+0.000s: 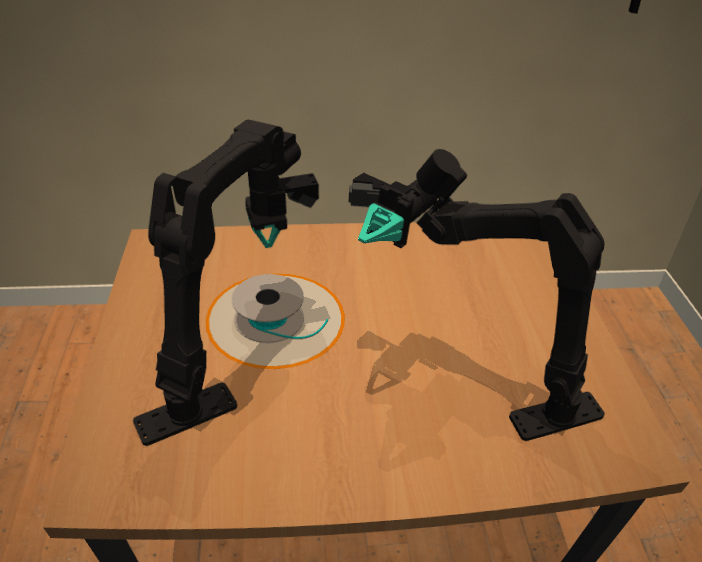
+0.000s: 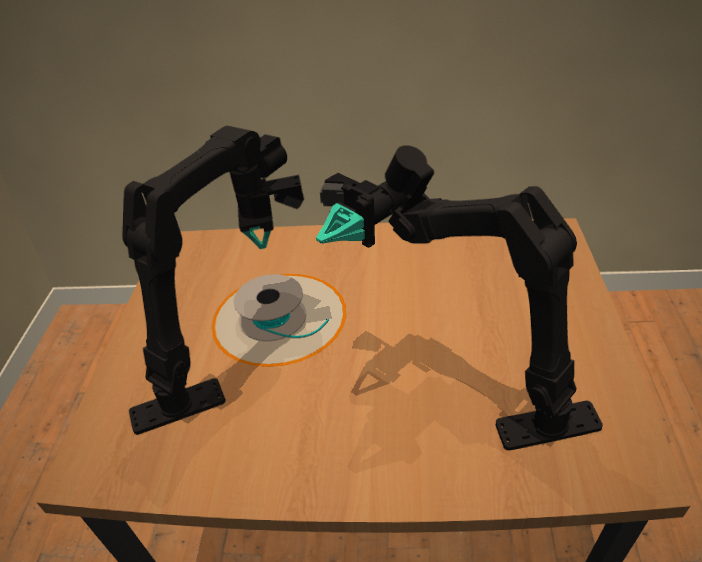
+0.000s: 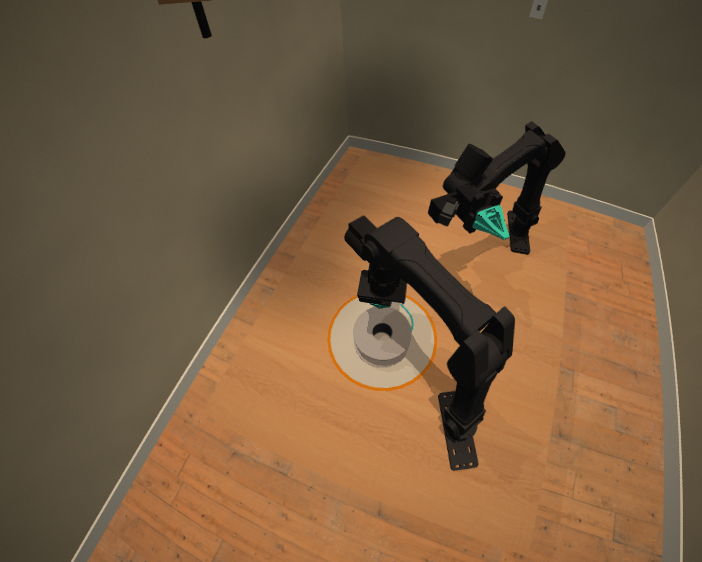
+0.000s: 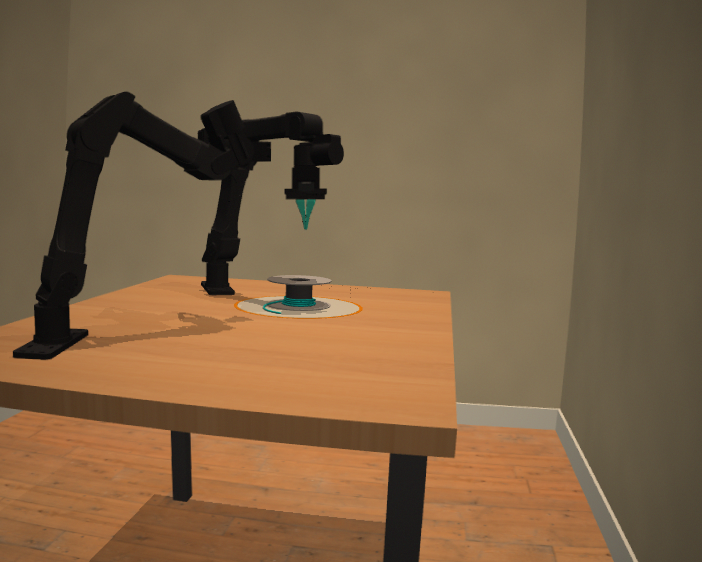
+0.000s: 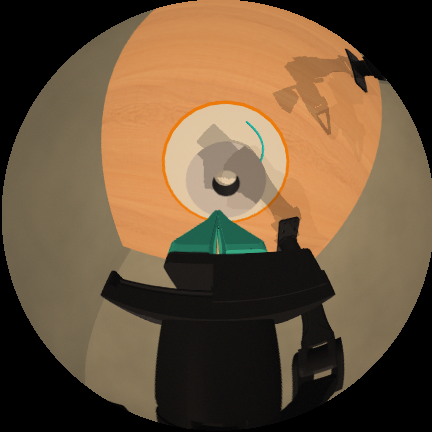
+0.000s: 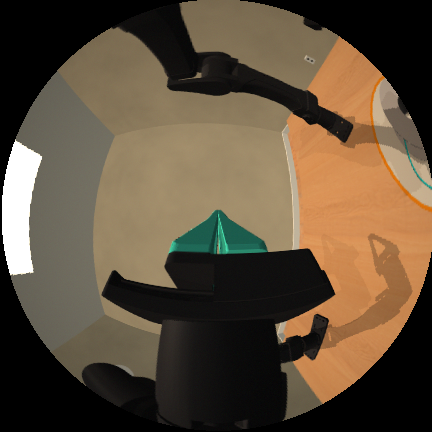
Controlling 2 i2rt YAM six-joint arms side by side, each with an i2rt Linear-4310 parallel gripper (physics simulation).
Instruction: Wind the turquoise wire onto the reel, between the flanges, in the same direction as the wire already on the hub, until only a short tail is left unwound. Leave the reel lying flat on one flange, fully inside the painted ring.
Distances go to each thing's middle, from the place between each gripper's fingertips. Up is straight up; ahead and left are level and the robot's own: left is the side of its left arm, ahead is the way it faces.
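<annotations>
My left gripper: 10 mm to the right of the grey reel [image 1: 269, 297], 10 mm past it, 160 mm above it.
My right gripper: 18 cm to the right of the grey reel, 20 cm short of it, 33 cm above it.
</annotations>
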